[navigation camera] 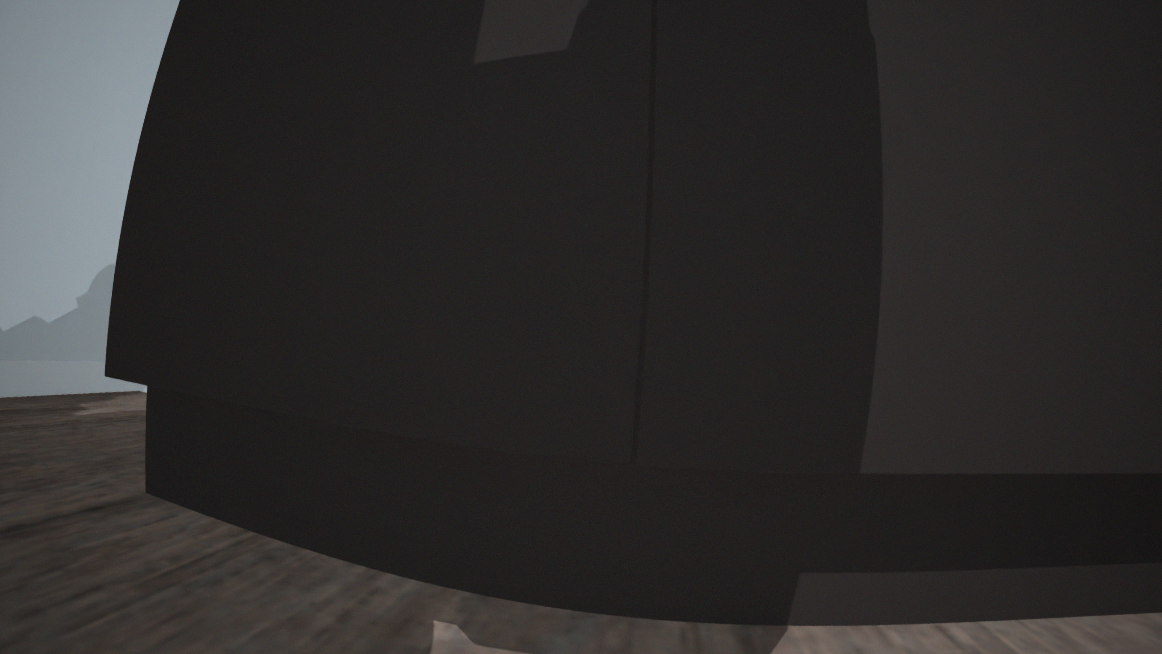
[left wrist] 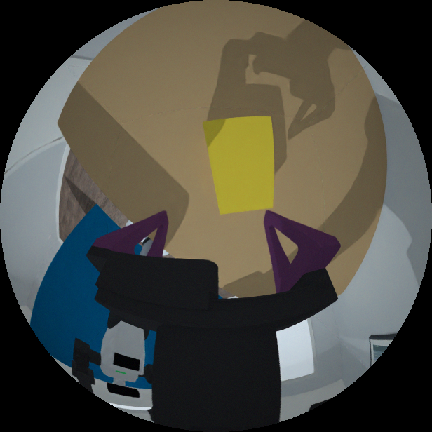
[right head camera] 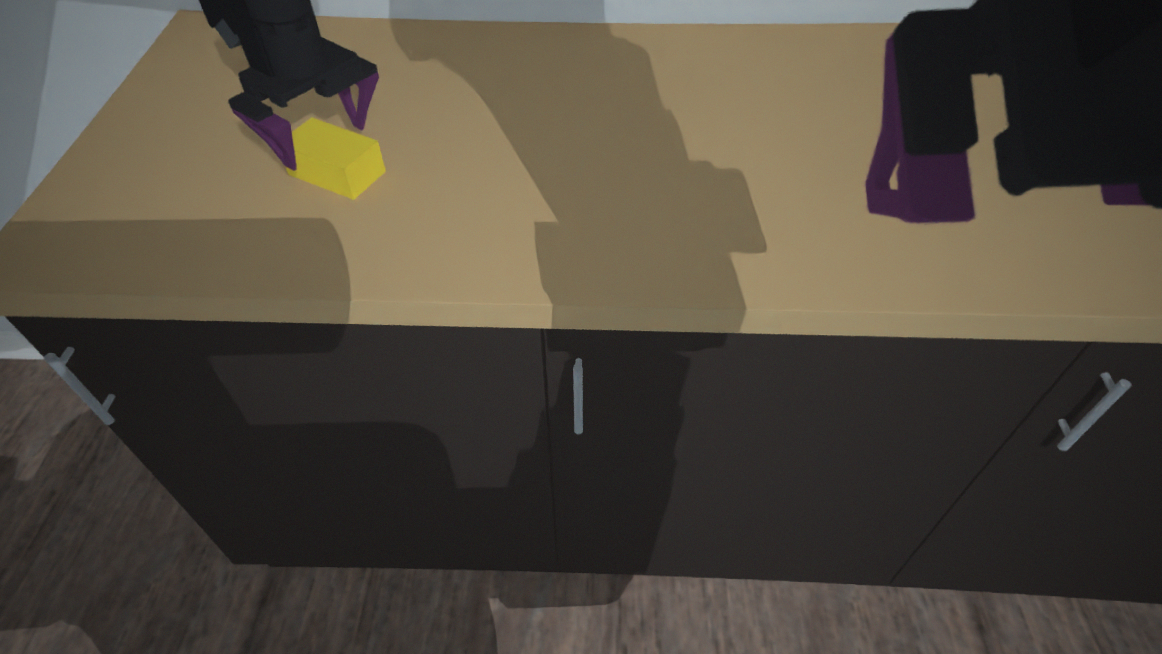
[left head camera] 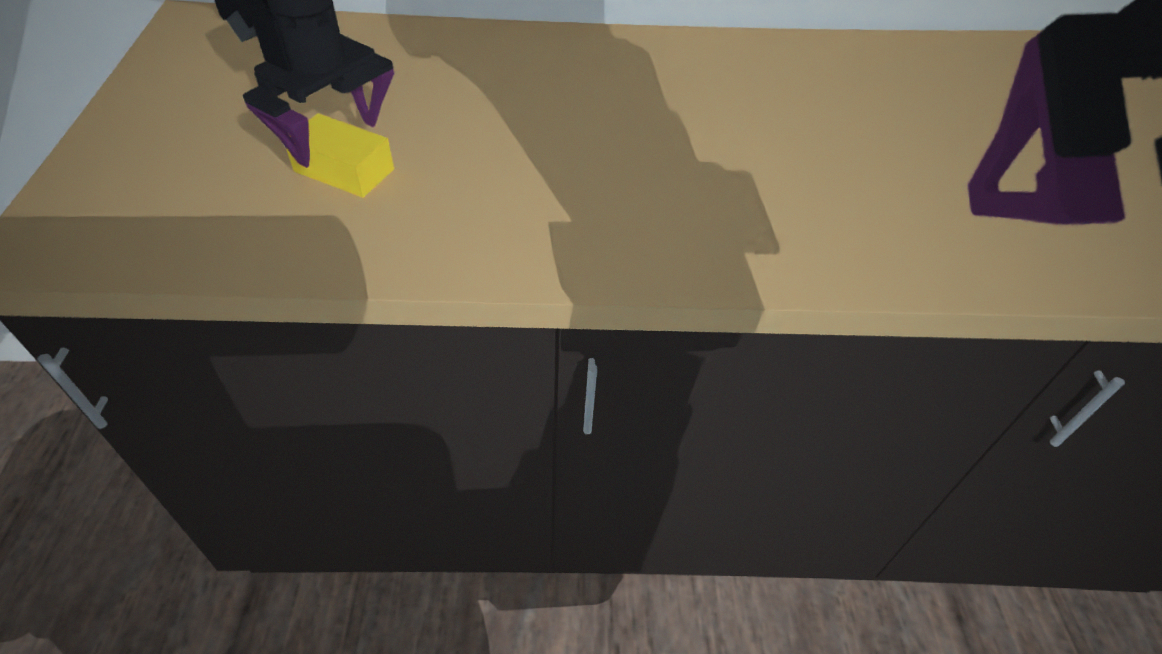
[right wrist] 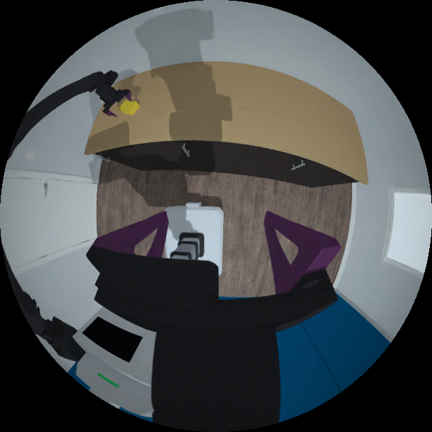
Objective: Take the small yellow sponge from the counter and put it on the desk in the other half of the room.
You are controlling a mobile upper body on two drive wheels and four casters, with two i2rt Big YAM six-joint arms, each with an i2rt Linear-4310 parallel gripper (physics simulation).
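Frame: origin at the left arm's base, x ahead, y left, z up, level; centimetres.
Seen in the pictures: left gripper, fingertip midpoint: (right head camera: 326,147) (left head camera: 338,144); right gripper, fingertip midpoint: (right head camera: 985,193) (left head camera: 1083,196).
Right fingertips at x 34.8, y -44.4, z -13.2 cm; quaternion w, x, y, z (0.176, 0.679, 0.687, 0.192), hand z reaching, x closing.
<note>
Offsets run from my right fingertips to a thing's top centre. "*": to the spot under its first point. Level surfaces: height alone.
The yellow sponge {dy +45.7, dx +50.9, dz -32.3 cm} (left head camera: 345,162) (right head camera: 333,166) (left wrist: 242,165) (right wrist: 130,107) is a small block lying flat on the wood-coloured counter {dz -36.8 cm} (left head camera: 455,259) (right head camera: 447,259) (left wrist: 150,90) (right wrist: 280,100), toward its left end. My left gripper (left head camera: 338,144) (right head camera: 326,147) (left wrist: 215,215) is open, low over the sponge's far end, its purple fingertips reaching toward the sponge's two sides. The left wrist view shows the sponge beyond the tips, a little right of centre. Fingertip height is hard to tell. My right gripper (right head camera: 1028,209) (right wrist: 215,216) is open and empty, far right of the sponge. I cannot identify the desk.
Dark cabinet doors (left head camera: 715,454) (right head camera: 715,454) (navigation camera: 406,243) with metal handles {* dy +16.8, dx +26.6, dz -51.8 cm} (left head camera: 590,395) (right head camera: 578,395) stand below the counter. Walls stand behind it. A large blue surface (left wrist: 65,300) (right wrist: 330,345) shows in the wrist views. My white base (right wrist: 207,225) stands on the wooden floor (right wrist: 245,250).
</note>
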